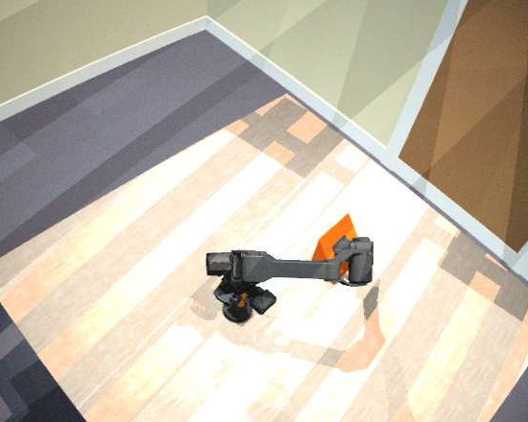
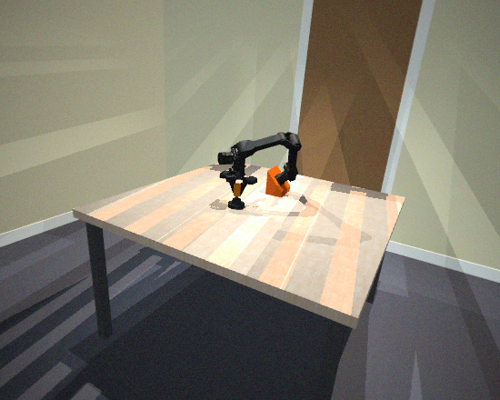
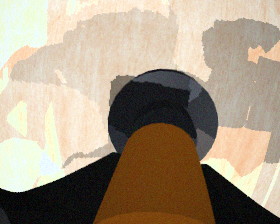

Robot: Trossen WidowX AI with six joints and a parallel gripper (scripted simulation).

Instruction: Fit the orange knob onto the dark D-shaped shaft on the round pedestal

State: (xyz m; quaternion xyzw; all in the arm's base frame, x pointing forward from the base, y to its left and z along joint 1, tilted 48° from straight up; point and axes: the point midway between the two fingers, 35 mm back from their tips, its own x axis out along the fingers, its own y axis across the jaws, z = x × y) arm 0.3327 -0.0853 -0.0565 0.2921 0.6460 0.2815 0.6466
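My gripper tip is now 20 mm below the orange knob. From my gripper tip the other things lie so: dark round pedestal: 40 mm below.
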